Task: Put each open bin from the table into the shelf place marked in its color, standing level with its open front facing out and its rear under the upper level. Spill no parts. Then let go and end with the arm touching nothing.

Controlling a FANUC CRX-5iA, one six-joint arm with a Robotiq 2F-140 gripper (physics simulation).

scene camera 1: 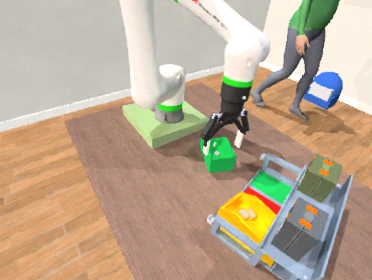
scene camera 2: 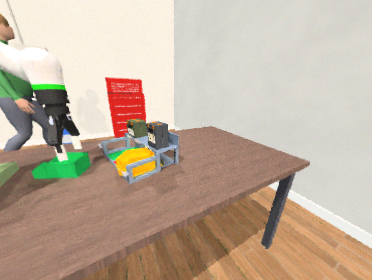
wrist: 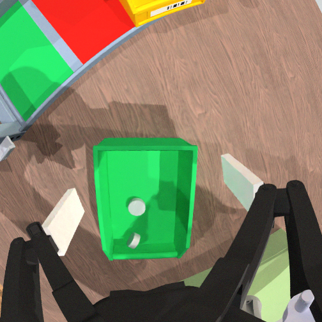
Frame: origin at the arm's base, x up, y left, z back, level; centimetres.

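Where they show: gripper, fingertip midpoint: (scene camera 1: 221, 149) (scene camera 2: 72, 153); arm's base, link origin: (scene camera 1: 169, 115).
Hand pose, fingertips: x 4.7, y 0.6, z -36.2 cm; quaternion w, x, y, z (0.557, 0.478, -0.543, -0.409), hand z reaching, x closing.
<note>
Each offset is from my fingertips to the top centre of the thing. "spot": to the spot under its first point.
A green open bin @(spot: dy -2.2, dx -3.9, dz -2.5 cm) (scene camera 1: 220, 162) (scene camera 2: 75, 167) (wrist: 145, 175) stands on the table, with two small white parts inside. My gripper (scene camera 1: 223, 145) (scene camera 2: 69, 148) (wrist: 148, 185) is open, its pale finger pads on either side of the bin and apart from it in the wrist view. A yellow bin (scene camera 1: 240, 210) (scene camera 2: 135, 162) (wrist: 165, 10) with light parts sits at the shelf's yellow-marked end; I cannot tell if it is fully level. The green place (scene camera 1: 272, 186) (wrist: 32, 65) and the red place (scene camera 1: 263, 200) (wrist: 85, 30) beside it are bare. No red bin shows.
The grey shelf @(spot: dy -18.0, dx -7.7, dz -28.6 cm) (scene camera 1: 240, 246) (scene camera 2: 145, 175) carries an olive box @(dy +11.8, dx +10.6, dz -31.1 cm) (scene camera 1: 320, 177) (scene camera 2: 136, 128) and a dark grey box @(dy -10.5, dx +13.1, dz -36.7 cm) (scene camera 1: 301, 230) (scene camera 2: 158, 135) on its upper level. The robot's base stands on a light green block (scene camera 1: 142, 127). A person (scene camera 1: 310, 55) stands behind the table.
</note>
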